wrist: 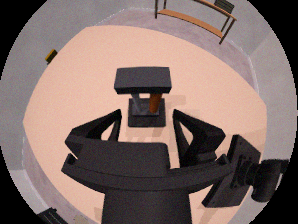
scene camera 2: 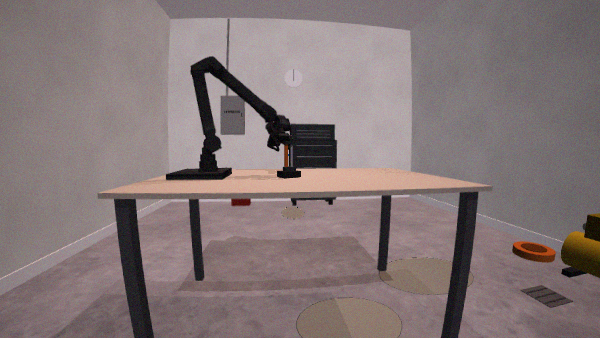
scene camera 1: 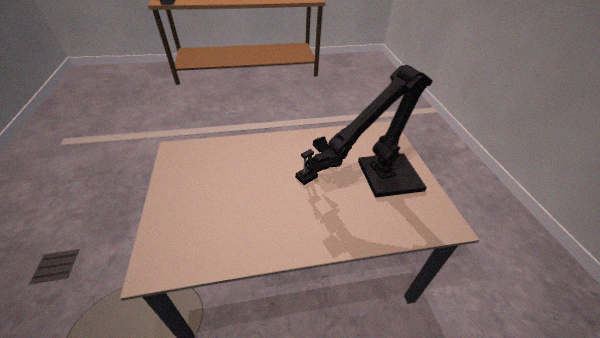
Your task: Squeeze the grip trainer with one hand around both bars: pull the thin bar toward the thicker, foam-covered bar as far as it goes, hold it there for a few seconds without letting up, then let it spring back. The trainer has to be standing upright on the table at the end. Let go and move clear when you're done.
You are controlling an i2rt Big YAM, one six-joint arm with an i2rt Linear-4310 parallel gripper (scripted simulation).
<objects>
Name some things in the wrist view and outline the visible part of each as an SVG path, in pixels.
My gripper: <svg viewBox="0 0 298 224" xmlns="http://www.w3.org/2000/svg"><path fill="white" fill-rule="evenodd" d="M71 130L64 143L78 159L71 153L68 153L61 172L78 183L105 194L101 224L192 224L189 194L205 189L233 172L226 154L222 154L217 159L215 153L226 137L224 131L219 127L189 116L177 109L173 110L172 119L180 168L170 169L168 146L163 142L118 141L122 121L121 109L117 109ZM181 124L193 135L190 145L183 133ZM114 123L108 140L102 140L102 133Z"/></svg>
A grip trainer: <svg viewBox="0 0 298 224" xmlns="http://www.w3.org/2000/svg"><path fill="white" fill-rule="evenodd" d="M117 68L114 90L118 95L131 94L132 96L128 102L128 127L165 127L165 98L162 98L162 95L169 94L172 88L169 67ZM139 94L150 94L150 102L149 98L140 98Z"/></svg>
</objects>
